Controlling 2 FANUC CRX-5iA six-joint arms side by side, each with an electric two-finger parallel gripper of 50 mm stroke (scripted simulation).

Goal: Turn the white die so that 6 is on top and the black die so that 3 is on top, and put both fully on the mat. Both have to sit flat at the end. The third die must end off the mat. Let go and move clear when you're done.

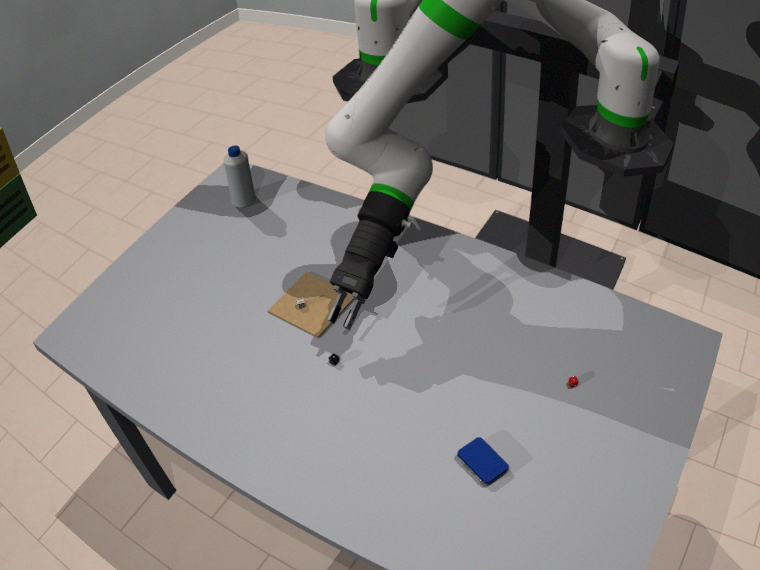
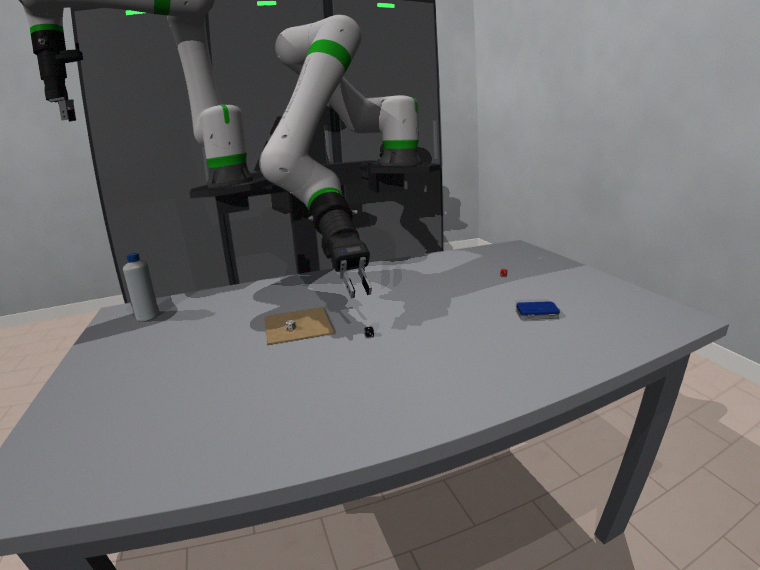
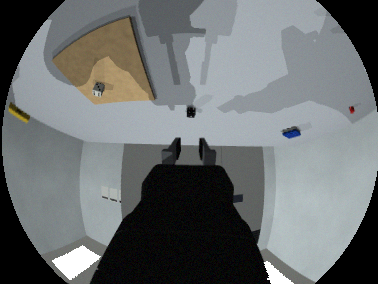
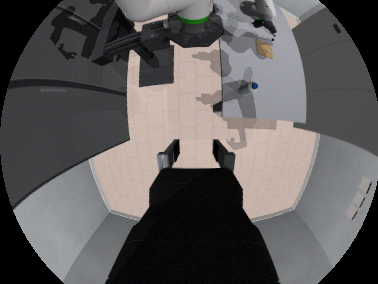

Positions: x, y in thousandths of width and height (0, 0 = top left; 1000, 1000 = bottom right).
Scene:
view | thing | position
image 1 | my left gripper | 445, 569
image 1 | tan mat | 420, 520
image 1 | blue-topped box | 628, 801
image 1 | grey bottle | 311, 287
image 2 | my left gripper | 476, 515
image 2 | my right gripper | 91, 211
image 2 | tan mat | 409, 568
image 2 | grey bottle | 180, 476
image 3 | my left gripper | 501, 509
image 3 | tan mat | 290, 195
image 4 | my right gripper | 520, 516

